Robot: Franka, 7 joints.
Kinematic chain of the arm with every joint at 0, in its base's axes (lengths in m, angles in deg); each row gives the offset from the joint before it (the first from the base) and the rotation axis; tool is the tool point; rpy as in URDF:
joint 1: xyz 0 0 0.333 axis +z
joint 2: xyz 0 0 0 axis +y
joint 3: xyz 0 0 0.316 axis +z
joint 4: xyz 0.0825 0 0 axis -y
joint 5: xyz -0.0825 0 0.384 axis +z
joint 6: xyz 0 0 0 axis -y
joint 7: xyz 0.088 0 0 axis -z
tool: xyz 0 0 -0.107 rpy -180 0 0
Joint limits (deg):
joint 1: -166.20..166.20
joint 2: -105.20..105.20
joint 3: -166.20..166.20
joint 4: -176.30..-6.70
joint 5: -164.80..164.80
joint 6: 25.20..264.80
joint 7: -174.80..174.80
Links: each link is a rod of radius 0.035 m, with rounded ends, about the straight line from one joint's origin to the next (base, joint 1, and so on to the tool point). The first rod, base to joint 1, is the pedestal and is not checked.
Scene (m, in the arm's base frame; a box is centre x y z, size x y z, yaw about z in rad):
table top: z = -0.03
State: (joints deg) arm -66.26 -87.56 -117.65 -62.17 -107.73 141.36 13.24
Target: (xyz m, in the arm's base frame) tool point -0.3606 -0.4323 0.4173
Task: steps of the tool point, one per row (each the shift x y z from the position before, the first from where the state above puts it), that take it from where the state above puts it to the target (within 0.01 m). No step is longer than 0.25 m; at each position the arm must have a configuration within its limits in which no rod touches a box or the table.
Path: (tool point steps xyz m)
1: -0.0640 -0.2047 0.0484
2: 0.0043 -0.2089 0.0608
3: 0.0718 -0.1891 0.0661
4: 0.1292 -0.1473 0.0630
5: 0.1677 -0.0888 0.0521

